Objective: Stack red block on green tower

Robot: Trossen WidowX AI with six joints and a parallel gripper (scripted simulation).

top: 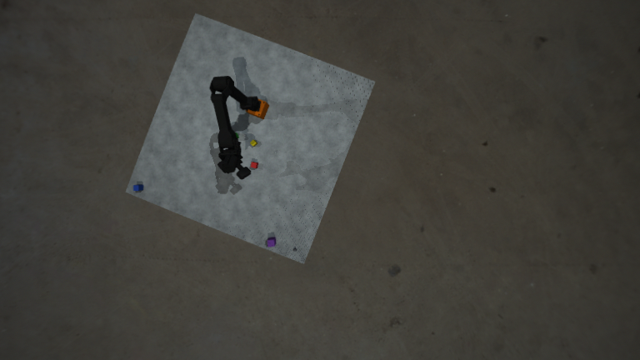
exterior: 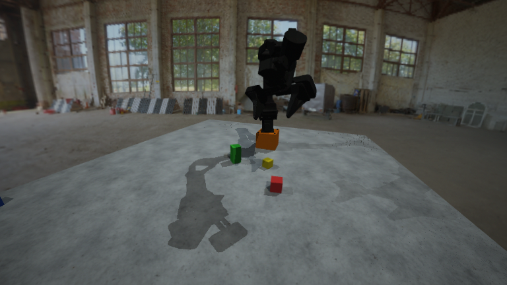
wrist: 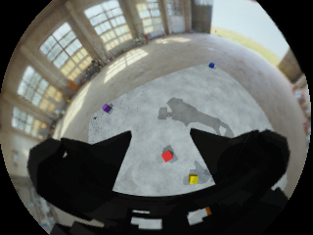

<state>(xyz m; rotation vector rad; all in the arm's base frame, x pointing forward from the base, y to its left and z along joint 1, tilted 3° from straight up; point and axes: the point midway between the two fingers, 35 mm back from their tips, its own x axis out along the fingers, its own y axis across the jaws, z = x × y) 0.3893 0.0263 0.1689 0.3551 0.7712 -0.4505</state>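
Now: the red block 21 cm below my gripper tip, 4 cm behind it and 3 cm to the left of it. From my gripper tip the other things lie so: blue block (71 cm to the right, 24 cm ahead, 21 cm below); then yellow block (21 cm below, 18 cm behind); then purple block (43 cm ahead, 23 cm to the left, 20 cm below).
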